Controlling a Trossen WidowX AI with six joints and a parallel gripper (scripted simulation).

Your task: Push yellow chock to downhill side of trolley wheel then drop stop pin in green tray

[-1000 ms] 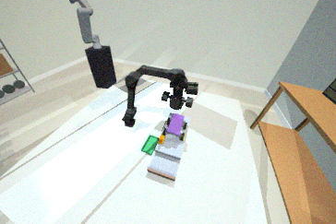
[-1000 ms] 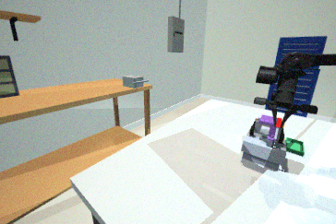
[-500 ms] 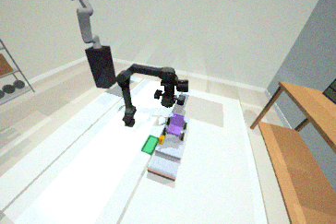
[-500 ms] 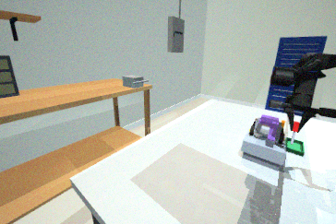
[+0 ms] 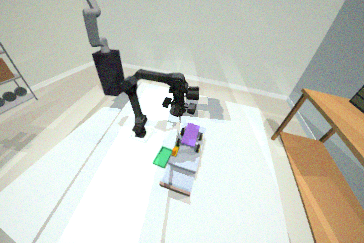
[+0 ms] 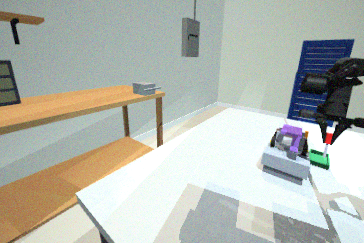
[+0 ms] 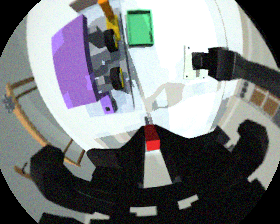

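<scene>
The chock lies 200 mm to the right of my gripper tip and 90 mm below it. Also, from my gripper tip: red-headed stop pin (right at my gripper tip); then grey ramp (80 mm ahead, 130 mm to the right, 130 mm below); then purple-topped trolley (80 mm ahead, 130 mm to the right, 60 mm below).
</scene>
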